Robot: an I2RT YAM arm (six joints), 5 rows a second.
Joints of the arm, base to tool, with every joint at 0 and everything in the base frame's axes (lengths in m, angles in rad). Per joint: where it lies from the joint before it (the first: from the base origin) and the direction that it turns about. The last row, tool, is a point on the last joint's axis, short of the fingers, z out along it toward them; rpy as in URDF.
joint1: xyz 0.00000 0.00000 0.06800 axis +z
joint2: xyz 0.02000 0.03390 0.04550 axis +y
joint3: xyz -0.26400 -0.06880 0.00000 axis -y
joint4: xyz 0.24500 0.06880 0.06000 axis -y
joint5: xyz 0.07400 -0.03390 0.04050 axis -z
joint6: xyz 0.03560 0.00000 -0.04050 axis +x
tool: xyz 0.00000 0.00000 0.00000 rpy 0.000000 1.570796 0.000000
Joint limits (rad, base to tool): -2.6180..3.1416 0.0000..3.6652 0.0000..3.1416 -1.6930..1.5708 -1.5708..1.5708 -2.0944..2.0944
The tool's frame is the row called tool.
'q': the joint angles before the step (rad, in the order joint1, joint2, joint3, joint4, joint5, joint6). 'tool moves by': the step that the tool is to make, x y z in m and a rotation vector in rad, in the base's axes. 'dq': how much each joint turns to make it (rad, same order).
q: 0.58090, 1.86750, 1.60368, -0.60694, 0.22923, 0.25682
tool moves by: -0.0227, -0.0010, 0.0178, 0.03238, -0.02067, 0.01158
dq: 0.02906, -0.08643, -0.04697, -0.00959, -0.00003, 0.02379
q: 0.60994, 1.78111, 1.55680, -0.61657, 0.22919, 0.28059
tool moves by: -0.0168, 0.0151, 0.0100, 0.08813, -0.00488, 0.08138
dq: 0.04940, -0.03560, -0.01694, 0.03296, -0.07148, 0.02381
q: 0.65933, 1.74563, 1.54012, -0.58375, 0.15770, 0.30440
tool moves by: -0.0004, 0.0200, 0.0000, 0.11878, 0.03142, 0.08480
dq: 0.02918, 0.03191, 0.02519, 0.05215, -0.11807, 0.04253
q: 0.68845, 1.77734, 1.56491, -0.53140, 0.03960, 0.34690
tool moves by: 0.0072, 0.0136, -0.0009, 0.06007, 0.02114, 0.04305
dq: 0.00853, 0.04908, 0.05022, 0.02081, -0.06562, 0.02129
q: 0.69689, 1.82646, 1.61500, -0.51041, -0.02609, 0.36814
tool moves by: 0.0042, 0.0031, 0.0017, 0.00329, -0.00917, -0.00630
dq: -0.00018, 0.01812, 0.02684, 0.00046, 0.00682, 0.00149
